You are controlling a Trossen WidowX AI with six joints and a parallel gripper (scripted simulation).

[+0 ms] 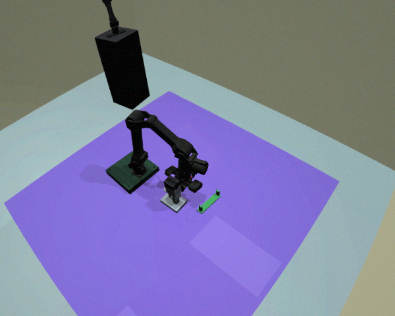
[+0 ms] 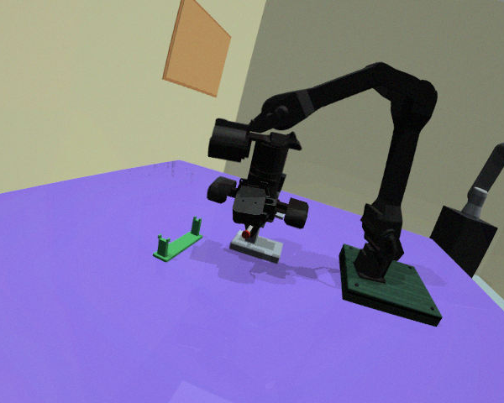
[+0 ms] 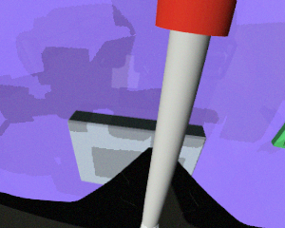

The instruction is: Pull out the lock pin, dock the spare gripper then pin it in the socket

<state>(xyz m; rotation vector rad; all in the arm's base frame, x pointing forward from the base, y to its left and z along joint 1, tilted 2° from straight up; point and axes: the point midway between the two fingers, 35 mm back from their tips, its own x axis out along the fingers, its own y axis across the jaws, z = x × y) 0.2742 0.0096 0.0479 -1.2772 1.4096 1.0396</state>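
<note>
Now: the grey mount 20 mm behind my gripper tip and 50 mm to the right of it. From my gripper tip the other things lie so: spare gripper: 10 mm behind, 50 mm to the right, 80 mm above; green cradle: 130 mm ahead, 40 mm to the left, 20 mm below.
</note>
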